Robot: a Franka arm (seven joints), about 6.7 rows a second.
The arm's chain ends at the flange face. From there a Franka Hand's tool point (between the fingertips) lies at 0.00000 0.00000 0.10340 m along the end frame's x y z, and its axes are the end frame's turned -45 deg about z.
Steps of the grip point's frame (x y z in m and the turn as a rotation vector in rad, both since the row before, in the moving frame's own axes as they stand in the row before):
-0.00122 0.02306 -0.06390 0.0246 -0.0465 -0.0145
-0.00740 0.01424 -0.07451 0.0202 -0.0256 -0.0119
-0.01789 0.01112 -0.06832 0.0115 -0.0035 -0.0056
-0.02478 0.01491 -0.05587 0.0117 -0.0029 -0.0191
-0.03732 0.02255 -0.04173 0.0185 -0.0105 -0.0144
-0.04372 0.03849 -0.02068 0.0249 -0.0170 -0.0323
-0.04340 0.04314 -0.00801 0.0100 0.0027 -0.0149
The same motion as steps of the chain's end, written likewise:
0.02063 0.01553 -0.06376 -0.0155 -0.0503 -0.0145
0.00818 0.01489 -0.07446 -0.0038 -0.0324 -0.0119
-0.00369 0.02109 -0.06831 0.0057 -0.0106 -0.0056
-0.00591 0.02870 -0.05586 0.0062 -0.0103 -0.0191
-0.00832 0.04290 -0.04171 0.0057 -0.0205 -0.0144
-0.00063 0.05866 -0.02063 0.0056 -0.0296 -0.0323
0.00036 0.06212 -0.00800 0.0090 -0.0052 -0.0149

